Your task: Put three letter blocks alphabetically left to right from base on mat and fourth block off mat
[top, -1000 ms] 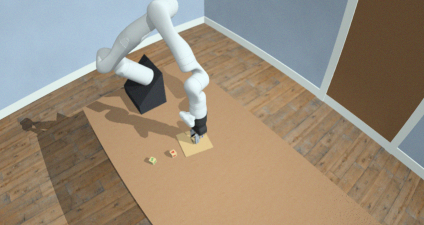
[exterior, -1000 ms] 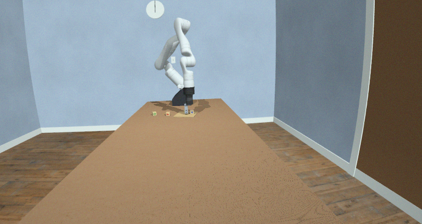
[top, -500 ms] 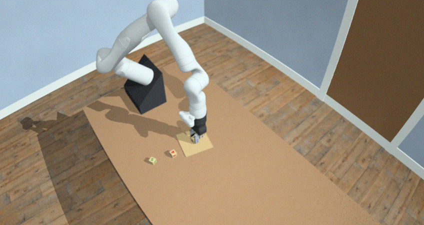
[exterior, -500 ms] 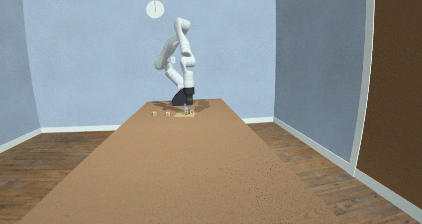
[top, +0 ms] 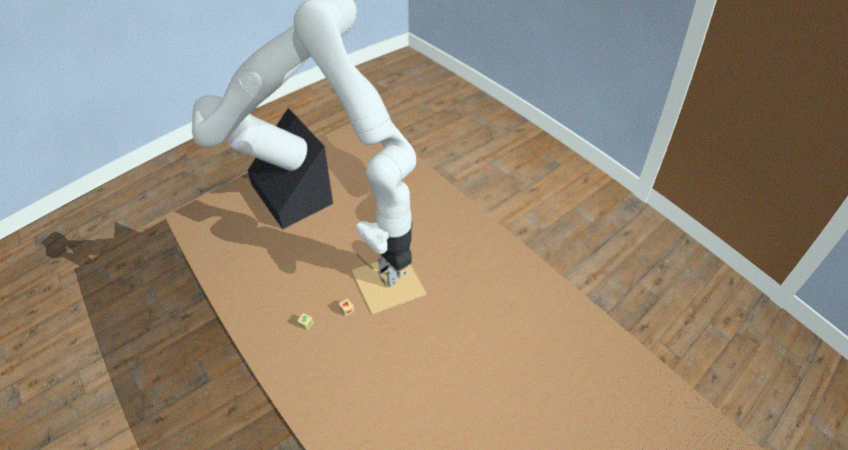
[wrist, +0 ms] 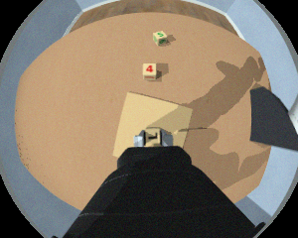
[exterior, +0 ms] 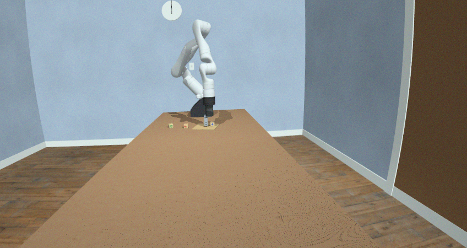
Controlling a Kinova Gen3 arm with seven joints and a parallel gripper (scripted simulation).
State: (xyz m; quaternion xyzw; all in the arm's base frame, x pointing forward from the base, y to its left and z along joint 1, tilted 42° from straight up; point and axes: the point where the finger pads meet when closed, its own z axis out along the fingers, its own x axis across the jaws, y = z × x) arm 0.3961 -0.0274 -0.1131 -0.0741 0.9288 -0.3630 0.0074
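The tan mat is 30 mm below my hand.
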